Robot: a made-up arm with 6 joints. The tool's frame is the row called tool.
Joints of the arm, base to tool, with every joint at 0 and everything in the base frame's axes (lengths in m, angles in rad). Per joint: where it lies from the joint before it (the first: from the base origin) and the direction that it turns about. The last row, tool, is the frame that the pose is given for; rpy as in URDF.
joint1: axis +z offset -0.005 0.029 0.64
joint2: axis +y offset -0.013 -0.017 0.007
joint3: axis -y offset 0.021 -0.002 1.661
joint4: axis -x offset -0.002 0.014 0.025
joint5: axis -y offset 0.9 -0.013 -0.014
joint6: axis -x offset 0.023 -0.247 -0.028
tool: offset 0.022 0.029 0.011 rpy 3.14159 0 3.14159
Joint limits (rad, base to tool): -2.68..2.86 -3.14..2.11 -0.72..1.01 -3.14..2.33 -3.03..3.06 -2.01..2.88
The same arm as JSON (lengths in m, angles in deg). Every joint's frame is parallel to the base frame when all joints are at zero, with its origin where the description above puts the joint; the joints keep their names.
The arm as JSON. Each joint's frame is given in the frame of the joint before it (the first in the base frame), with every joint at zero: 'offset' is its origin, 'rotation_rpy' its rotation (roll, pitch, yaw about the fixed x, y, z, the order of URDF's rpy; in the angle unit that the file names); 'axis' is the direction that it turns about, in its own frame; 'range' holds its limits. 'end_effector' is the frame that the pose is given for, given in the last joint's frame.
{
  "length_unit": "m",
  "angle_unit": "deg",
  "chain": [
    {
      "id": "joint1",
      "offset": [
        -0.005,
        0.029,
        0.64
      ],
      "rotation_rpy": [
        0.0,
        0.0,
        0.0
      ],
      "axis": "+z",
      "range": [
        -153.55,
        163.87
      ]
    },
    {
      "id": "joint2",
      "offset": [
        -0.013,
        -0.017,
        0.007
      ],
      "rotation_rpy": [
        0.0,
        0.0,
        0.0
      ],
      "axis": "+y",
      "range": [
        -179.91,
        120.89
      ]
    },
    {
      "id": "joint3",
      "offset": [
        0.021,
        -0.002,
        1.661
      ],
      "rotation_rpy": [
        0.0,
        0.0,
        0.0
      ],
      "axis": "-y",
      "range": [
        -41.25,
        57.87
      ]
    },
    {
      "id": "joint4",
      "offset": [
        -0.002,
        0.014,
        0.025
      ],
      "rotation_rpy": [
        0.0,
        0.0,
        0.0
      ],
      "axis": "-x",
      "range": [
        -179.91,
        133.5
      ]
    },
    {
      "id": "joint5",
      "offset": [
        0.9,
        -0.013,
        -0.014
      ],
      "rotation_rpy": [
        0.0,
        0.0,
        0.0
      ],
      "axis": "-y",
      "range": [
        -173.61,
        175.33
      ]
    },
    {
      "id": "joint6",
      "offset": [
        0.023,
        -0.247,
        -0.028
      ],
      "rotation_rpy": [
        0.0,
        0.0,
        0.0
      ],
      "axis": "-x",
      "range": [
        -115.16,
        165.01
      ]
    }
  ],
  "end_effector": {
    "offset": [
      0.022,
      0.029,
      0.011
    ],
    "rotation_rpy": [
      180.0,
      0.0,
      180.0
    ]
  }
}

